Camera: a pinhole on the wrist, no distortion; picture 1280 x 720 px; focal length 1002.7 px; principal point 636.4 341.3 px. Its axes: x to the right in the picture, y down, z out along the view. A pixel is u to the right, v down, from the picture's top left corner.
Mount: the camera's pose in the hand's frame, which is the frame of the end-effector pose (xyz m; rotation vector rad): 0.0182 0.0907 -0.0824 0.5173 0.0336 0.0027
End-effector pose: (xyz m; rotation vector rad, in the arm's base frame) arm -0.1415 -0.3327 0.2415 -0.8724 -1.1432 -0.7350
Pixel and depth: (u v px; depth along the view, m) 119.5 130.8 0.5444
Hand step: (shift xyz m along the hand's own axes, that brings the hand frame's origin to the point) -0.2451 -0.2809 0.3428
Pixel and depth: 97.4 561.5 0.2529
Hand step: -0.1090 0.0124 0.1690
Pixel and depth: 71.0 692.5 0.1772
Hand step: -0.0755 0.0559 0.1054
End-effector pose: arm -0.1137 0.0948 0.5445 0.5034 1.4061 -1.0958
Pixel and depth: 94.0 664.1 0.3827
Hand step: -0.1754 0.0063 0.3174
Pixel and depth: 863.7 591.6 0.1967
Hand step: 0.0695 0.0366 0.1113
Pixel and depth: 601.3 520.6 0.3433
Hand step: 0.0178 -0.0258 0.2465
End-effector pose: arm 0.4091 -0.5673 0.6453 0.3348 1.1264 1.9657
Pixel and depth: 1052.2 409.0 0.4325
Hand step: 0.2118 -0.0958 0.3021
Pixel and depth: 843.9 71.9 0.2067
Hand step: 0.0674 -0.0593 0.0683
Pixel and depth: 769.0 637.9 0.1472
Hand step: 0.0427 0.0560 0.0664
